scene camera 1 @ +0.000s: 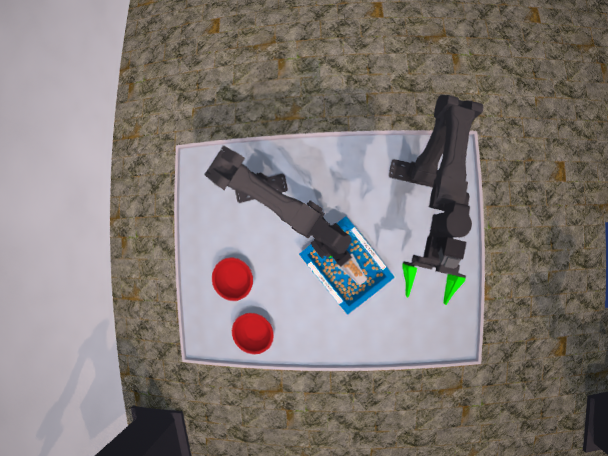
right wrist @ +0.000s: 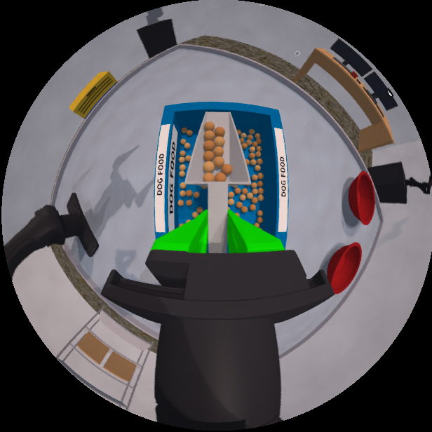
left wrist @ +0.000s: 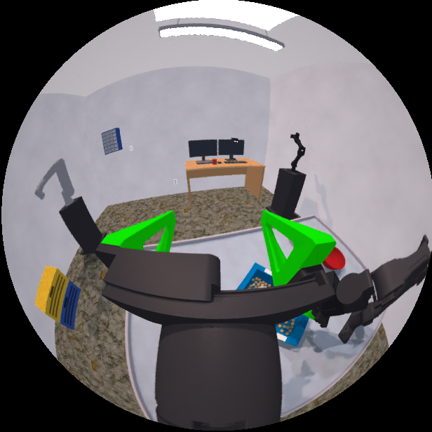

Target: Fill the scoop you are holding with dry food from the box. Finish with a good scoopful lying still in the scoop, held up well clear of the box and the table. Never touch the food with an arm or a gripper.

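Frame: origin at the left arm's base, x ahead, y left, z up, level; metres.
Seen in the pictures: left gripper, fingertip midpoint: (scene camera 1: 426,300); left arm's base, link origin: (scene camera 1: 415,174).
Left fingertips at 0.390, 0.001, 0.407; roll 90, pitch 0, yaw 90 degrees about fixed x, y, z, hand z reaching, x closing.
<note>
Offsets run from my left fingertips to a thing's top centre, as dx, dy, dz. "pt": to the spot under its first point. Level surfaces: height alone.
My right gripper (scene camera 1: 338,258) (right wrist: 217,214) is shut on the handle of the pale scoop @(pt +0.027, -0.126, -0.301) (scene camera 1: 362,281) (right wrist: 237,170). The scoop is over the blue dog food box @(pt +0.074, -0.079, -0.343) (scene camera 1: 371,295) (left wrist: 301,332) (right wrist: 220,106), with its open side up. Several brown food balls @(+0.001, -0.161, -0.292) (scene camera 1: 354,270) (right wrist: 214,150) lie in the scoop, mostly in two rows along its middle. More loose food is spread on the box floor around and below it. The scoop's exact height above the rim is hard to tell. My left gripper (scene camera 1: 427,299) (left wrist: 217,215) is open and empty, to the right of the box in scene camera 1.
Two red bowls @(+0.139, -0.582, -0.354) (scene camera 1: 232,279) @(+0.322, -0.465, -0.354) (scene camera 1: 252,333) (right wrist: 361,198) (right wrist: 345,268) stand on the table @(dz -0.407) (scene camera 1: 300,345) to the left of the box in scene camera 1. The table has a raised pale edge. The left arm (scene camera 1: 452,165) extends along the table's right side in that view.
</note>
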